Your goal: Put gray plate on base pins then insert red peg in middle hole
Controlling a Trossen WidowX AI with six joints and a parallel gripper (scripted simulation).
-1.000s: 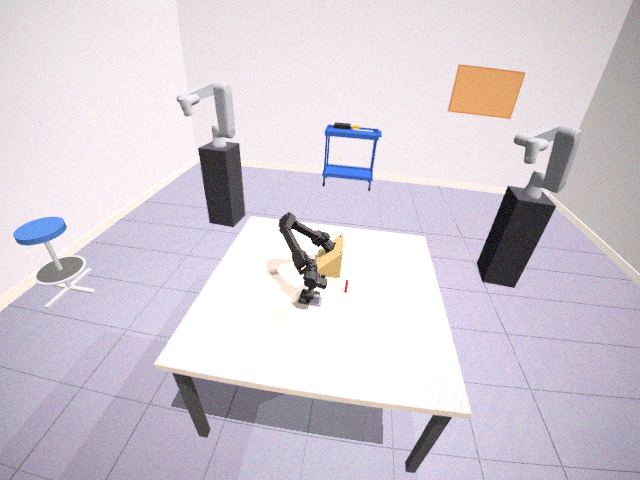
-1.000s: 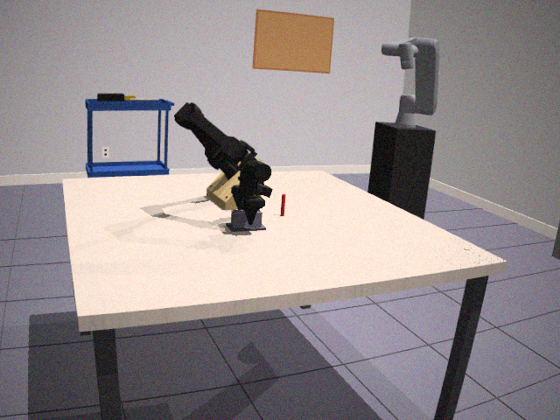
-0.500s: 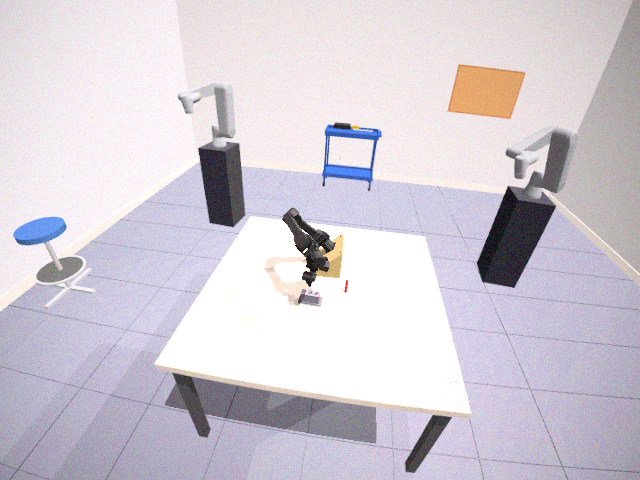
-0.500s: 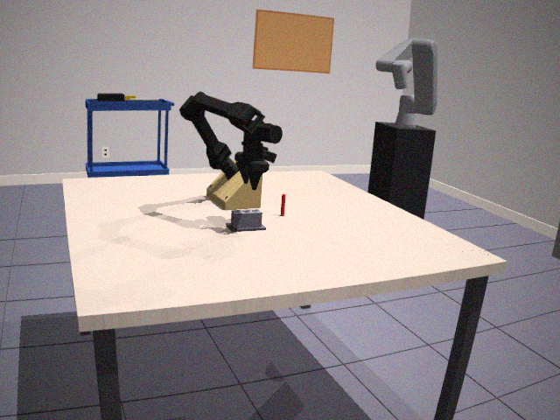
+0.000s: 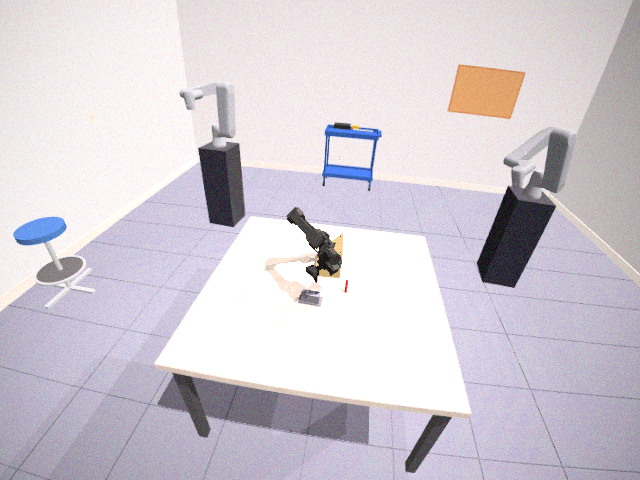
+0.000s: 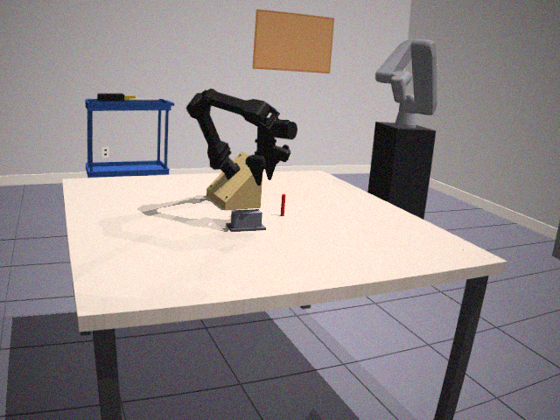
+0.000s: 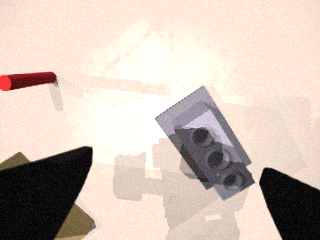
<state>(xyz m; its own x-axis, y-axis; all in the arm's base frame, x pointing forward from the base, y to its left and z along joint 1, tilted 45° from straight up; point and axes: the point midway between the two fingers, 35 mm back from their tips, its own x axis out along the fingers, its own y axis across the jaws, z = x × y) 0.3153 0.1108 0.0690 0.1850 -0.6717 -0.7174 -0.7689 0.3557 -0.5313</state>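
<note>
Now: gripper tip 11 cm to the right of the red peg, 11 cm past it and 11 cm above it. Also, from my gripper tip: dark base (14 cm below, 6 cm to the right, 2 cm ahead); gray plate (11 cm below, 6 cm to the right, 2 cm ahead).
</note>
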